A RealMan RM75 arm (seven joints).
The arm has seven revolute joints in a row. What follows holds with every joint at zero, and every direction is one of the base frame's.
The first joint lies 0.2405 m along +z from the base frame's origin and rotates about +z.
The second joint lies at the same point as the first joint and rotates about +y.
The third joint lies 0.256 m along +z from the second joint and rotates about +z.
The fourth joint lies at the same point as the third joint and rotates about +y.
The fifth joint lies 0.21 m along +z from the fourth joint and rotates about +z.
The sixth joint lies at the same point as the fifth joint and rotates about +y.
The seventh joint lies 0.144 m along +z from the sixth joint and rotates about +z.
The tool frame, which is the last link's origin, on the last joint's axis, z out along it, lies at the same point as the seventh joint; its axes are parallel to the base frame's.
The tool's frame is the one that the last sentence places.
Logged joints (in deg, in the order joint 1, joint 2, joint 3, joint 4, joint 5, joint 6, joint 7), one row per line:
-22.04 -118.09 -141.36 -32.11 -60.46 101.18 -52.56
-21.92 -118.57 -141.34 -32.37 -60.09 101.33 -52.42
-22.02 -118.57 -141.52 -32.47 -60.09 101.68 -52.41
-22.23 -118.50 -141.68 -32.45 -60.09 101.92 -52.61
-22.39 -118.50 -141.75 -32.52 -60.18 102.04 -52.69
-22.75 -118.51 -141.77 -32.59 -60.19 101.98 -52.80
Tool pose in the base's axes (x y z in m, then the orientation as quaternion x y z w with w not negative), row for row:
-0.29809 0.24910 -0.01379 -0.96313 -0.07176 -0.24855 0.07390
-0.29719 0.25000 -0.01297 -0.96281 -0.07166 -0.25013 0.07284
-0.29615 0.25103 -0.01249 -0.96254 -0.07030 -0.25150 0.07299
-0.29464 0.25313 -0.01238 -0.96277 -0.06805 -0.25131 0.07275
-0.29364 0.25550 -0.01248 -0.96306 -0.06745 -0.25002 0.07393
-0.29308 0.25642 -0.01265 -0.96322 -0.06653 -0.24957 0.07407
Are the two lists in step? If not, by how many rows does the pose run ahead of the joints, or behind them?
The pose runs 2 rows ahead of the joints: the pose in row i belongs to the joints in row i + 2.
